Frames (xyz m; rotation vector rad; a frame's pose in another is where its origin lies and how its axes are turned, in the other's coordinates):
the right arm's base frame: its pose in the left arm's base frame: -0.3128 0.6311 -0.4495 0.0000 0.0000 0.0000
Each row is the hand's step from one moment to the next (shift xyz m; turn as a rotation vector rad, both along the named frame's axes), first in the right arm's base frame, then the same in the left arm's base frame.
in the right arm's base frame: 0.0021 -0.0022 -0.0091 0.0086 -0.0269 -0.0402
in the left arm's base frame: 0.0021 -0.0022 -0.0091 0.0086 -0.0269 -0.0402
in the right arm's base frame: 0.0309 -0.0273 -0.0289 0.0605 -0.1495 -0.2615
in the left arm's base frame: 0.0309 -0.0273 -0.0289 0.0605 -0.1495 -0.2615
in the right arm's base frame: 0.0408 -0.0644 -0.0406 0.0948 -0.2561 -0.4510
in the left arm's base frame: 0.0408 -0.0644 -0.0406 0.0948 -0.2561 -0.4510
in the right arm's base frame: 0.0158 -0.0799 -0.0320 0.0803 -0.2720 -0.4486
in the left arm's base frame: 0.0158 -0.0799 -0.0320 0.0803 -0.2720 -0.4486
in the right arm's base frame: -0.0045 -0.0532 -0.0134 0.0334 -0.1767 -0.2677
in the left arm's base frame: -0.0045 -0.0532 -0.0134 0.0334 -0.1767 -0.2677
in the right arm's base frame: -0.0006 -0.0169 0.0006 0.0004 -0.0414 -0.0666
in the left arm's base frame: -0.0006 -0.0169 0.0006 0.0004 -0.0414 -0.0666
